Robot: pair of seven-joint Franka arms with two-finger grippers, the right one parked.
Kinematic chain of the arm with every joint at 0, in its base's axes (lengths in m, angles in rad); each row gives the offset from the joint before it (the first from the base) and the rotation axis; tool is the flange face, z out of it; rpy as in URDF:
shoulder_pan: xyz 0 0 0.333 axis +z
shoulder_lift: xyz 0 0 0 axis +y
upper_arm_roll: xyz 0 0 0.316 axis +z
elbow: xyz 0.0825 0 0 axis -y
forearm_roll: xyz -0.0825 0 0.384 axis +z
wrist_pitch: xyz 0 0 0 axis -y
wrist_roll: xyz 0.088 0 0 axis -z
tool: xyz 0 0 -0.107 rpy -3.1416 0 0
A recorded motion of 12 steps. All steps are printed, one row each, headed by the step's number.
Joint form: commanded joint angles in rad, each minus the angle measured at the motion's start. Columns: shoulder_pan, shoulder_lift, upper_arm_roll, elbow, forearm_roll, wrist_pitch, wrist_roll.
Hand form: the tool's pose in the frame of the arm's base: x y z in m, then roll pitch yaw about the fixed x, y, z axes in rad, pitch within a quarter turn. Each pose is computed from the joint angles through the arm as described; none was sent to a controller.
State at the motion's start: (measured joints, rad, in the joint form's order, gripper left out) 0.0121 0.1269 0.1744 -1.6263 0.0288 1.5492 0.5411
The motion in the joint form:
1: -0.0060 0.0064 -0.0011 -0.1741 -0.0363 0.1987 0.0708
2: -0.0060 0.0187 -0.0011 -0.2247 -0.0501 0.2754 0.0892
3: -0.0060 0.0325 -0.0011 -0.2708 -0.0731 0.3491 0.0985
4: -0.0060 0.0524 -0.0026 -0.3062 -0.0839 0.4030 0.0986
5: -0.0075 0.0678 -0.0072 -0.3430 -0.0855 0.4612 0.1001
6: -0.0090 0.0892 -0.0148 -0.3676 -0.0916 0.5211 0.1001
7: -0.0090 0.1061 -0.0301 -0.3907 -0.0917 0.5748 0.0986
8: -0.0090 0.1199 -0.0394 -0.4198 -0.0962 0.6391 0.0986
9: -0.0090 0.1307 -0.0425 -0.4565 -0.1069 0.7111 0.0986
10: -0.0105 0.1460 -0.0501 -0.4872 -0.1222 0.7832 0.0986
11: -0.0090 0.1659 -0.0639 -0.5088 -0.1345 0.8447 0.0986
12: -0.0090 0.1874 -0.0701 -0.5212 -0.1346 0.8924 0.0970
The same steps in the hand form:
1: 0.5700 0.0989 0.4557 3.0483 0.1594 -0.4373
2: 0.5711 0.0983 0.4309 3.0455 0.1402 -0.4502
3: 0.5715 0.0970 0.4074 3.0386 0.1176 -0.4488
4: 0.5710 0.0958 0.3840 3.0340 0.1155 -0.4438
5: 0.5697 0.0926 0.3631 3.0390 0.1116 -0.4478
6: 0.5713 0.0880 0.3444 3.0463 0.0995 -0.4507
7: 0.5722 0.0800 0.3285 3.0550 0.0893 -0.4616
8: 0.5714 0.0753 0.3130 3.0662 0.0712 -0.4648
9: 0.5680 0.0738 0.2971 3.0769 0.0487 -0.4573
10: 0.5659 0.0692 0.2816 3.0859 0.0232 -0.4519
11: 0.5649 0.0630 0.2665 3.0921 0.0037 -0.4517
12: 0.5644 0.0604 0.2534 3.1028 -0.0055 -0.4538

